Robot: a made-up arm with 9 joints. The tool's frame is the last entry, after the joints.
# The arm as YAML. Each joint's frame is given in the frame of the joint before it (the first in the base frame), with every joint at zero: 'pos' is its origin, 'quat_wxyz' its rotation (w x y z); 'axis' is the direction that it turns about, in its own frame. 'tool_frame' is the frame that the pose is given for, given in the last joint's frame.
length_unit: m
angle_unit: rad
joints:
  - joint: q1
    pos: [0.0, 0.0, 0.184]
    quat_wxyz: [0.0, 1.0, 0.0, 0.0]
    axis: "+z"
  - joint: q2
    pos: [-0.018, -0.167, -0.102]
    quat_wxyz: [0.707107, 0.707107, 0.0, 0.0]
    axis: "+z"
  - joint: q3
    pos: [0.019, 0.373, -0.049]
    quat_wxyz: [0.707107, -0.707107, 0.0, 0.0]
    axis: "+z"
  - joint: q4
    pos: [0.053, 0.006, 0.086]
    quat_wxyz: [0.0, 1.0, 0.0, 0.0]
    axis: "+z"
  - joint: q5
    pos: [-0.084, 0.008, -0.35]
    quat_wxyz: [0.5, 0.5, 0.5, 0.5]
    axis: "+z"
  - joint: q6
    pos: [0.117, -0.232, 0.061]
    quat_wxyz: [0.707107, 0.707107, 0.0, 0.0]
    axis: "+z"
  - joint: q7
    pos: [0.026, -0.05, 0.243]
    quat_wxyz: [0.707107, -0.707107, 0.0, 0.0]
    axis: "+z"
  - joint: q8
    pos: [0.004, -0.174, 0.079]
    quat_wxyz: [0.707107, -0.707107, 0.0, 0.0]
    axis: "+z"
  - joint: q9
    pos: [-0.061, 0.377, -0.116]
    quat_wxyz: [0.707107, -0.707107, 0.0, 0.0]
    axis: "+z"
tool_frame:
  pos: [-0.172, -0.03, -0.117]
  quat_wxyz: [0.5, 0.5, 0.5, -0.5]
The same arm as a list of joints. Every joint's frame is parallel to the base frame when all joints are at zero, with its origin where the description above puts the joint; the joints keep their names.
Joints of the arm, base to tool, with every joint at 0 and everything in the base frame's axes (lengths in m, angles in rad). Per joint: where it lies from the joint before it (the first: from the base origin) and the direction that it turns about. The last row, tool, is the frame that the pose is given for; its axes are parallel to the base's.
q1: axis 0 0 -1 offset 0 0 0.184
q2: axis 0 1 0 offset -0.018 0.167 0.102
q3: axis 0 0 -1 offset 0.019 -0.049 -0.373
q4: axis 0 0 1 offset 0.053 -0.006 -0.086
q5: axis 1 0 0 offset -0.084 0.008 -0.35
q6: axis 0 0 -1 offset 0.061 0.117 -0.232
q7: axis 1 0 0 offset -0.05 0.026 -0.243
q8: axis 0 0 1 offset 0.079 0.004 -0.174
q9: axis -1 0 0 offset -0.377 -0.061 -0.116
tool: offset 0.117 -0.172 0.03

